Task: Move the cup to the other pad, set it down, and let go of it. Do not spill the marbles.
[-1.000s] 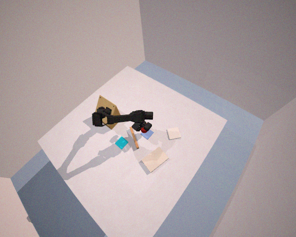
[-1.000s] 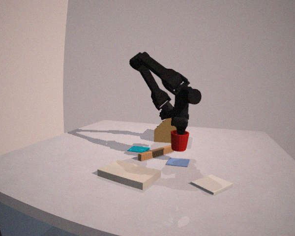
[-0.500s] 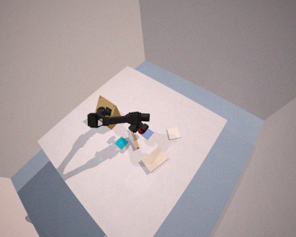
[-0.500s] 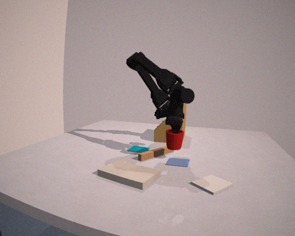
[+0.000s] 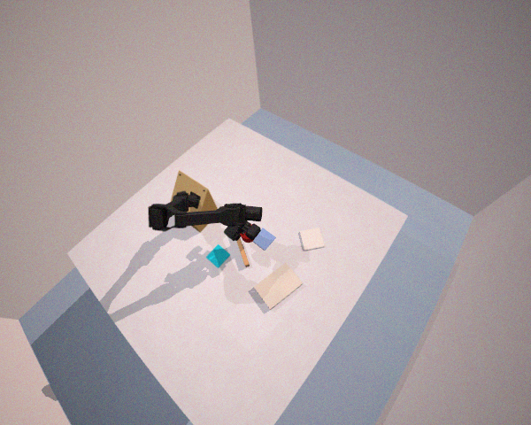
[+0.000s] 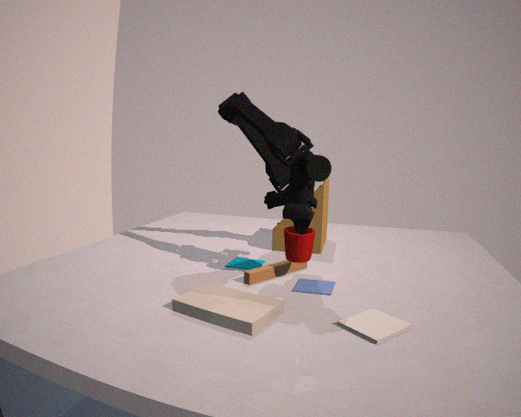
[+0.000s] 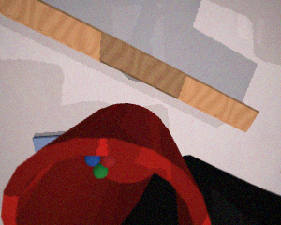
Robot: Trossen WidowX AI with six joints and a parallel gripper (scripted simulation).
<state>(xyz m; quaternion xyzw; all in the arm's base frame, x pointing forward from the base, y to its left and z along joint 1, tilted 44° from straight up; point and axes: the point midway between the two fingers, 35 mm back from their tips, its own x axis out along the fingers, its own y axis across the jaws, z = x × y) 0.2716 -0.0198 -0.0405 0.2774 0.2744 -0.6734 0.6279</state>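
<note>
My gripper tip is now 50 mm short of the green marble, 10 mm to the right of it and 20 mm above it. Round my gripper tip: blue marble: 50 mm ahead, 20 mm below; then red cup: 30 mm ahead; then wooden bar: 10 mm ahead, 50 mm to the right, 80 mm below.
</note>
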